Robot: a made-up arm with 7 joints. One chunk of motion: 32 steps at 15 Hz.
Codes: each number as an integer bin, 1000 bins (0 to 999) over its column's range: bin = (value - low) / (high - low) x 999, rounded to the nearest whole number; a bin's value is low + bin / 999 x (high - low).
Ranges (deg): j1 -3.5..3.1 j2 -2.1..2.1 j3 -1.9..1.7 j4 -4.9..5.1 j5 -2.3..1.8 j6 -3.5..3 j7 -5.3..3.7
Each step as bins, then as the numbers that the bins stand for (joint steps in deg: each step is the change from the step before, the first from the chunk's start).
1 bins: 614 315 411 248 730 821 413
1 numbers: 0.556 -0.776 -0.419 -2.418 0.696 1.842 -1.579
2 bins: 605 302 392 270 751 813 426
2 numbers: 0.497 -0.830 -0.487 -2.197 0.782 1.790 -1.462
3 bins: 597 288 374 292 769 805 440
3 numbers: 0.444 -0.889 -0.552 -1.977 0.856 1.738 -1.336
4 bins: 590 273 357 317 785 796 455
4 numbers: 0.398 -0.952 -0.614 -1.727 0.922 1.679 -1.201
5 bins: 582 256 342 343 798 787 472
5 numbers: 0.345 -1.024 -0.668 -1.467 0.975 1.621 -1.048
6 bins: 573 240 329 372 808 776 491
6 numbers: 0.286 -1.091 -0.714 -1.176 1.016 1.549 -0.877
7 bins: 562 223 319 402 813 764 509
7 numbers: 0.213 -1.162 -0.750 -0.876 1.037 1.471 -0.714
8 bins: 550 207 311 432 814 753 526
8 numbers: 0.134 -1.230 -0.779 -0.576 1.041 1.399 -0.561
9 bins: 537 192 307 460 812 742 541
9 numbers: 0.048 -1.293 -0.794 -0.295 1.033 1.328 -0.426
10 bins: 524 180 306 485 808 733 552
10 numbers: -0.038 -1.343 -0.797 -0.045 1.016 1.269 -0.327
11 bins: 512 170 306 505 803 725 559
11 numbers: -0.117 -1.385 -0.797 0.155 0.996 1.217 -0.264
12 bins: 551 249 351 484 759 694 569
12 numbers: 0.140 -1.053 -0.635 -0.055 0.815 1.016 -0.174
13 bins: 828 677 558 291 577 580 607
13 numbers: 1.970 0.746 0.111 -1.987 0.068 0.274 0.168
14 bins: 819 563 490 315 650 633 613
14 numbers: 1.911 0.267 -0.134 -1.747 0.368 0.619 0.223
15 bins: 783 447 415 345 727 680 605
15 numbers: 1.673 -0.221 -0.405 -1.447 0.684 0.924 0.150
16 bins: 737 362 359 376 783 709 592
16 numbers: 1.369 -0.578 -0.606 -1.136 0.914 1.113 0.033
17 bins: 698 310 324 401 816 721 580
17 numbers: 1.111 -0.797 -0.732 -0.886 1.049 1.191 -0.075
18 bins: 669 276 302 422 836 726 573
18 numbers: 0.920 -0.940 -0.812 -0.676 1.131 1.224 -0.138
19 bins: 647 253 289 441 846 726 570
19 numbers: 0.774 -1.036 -0.859 -0.486 1.172 1.224 -0.165
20 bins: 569 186 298 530 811 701 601
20 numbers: 0.259 -1.318 -0.826 0.405 1.028 1.061 0.114
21 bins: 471 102 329 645 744 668 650
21 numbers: -0.388 -1.671 -0.714 1.556 0.753 0.846 0.556
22 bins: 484 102 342 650 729 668 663
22 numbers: -0.302 -1.671 -0.668 1.607 0.692 0.846 0.673
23 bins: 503 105 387 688 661 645 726
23 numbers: -0.177 -1.659 -0.505 1.987 0.413 0.697 1.241
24 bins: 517 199 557 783 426 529 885
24 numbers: -0.084 -1.263 0.107 2.938 -0.552 -0.058 2.673
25 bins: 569 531 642 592 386 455 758
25 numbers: 0.259 0.132 0.414 1.026 -0.716 -0.540 1.529
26 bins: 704 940 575 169 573 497 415
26 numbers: 1.151 1.852 0.172 -3.208 0.052 -0.266 -1.561
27 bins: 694 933 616 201 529 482 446
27 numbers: 1.085 1.823 0.320 -2.888 -0.129 -0.364 -1.282
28 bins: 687 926 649 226 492 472 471
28 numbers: 1.039 1.793 0.439 -2.638 -0.281 -0.429 -1.057
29 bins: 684 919 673 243 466 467 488
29 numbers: 1.019 1.764 0.525 -2.468 -0.387 -0.461 -0.904
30 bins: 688 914 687 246 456 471 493
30 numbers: 1.045 1.743 0.576 -2.438 -0.429 -0.435 -0.859
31 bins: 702 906 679 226 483 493 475
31 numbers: 1.138 1.709 0.547 -2.638 -0.318 -0.292 -1.021
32 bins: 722 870 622 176 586 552 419
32 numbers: 1.270 1.558 0.341 -3.138 0.105 0.092 -1.525
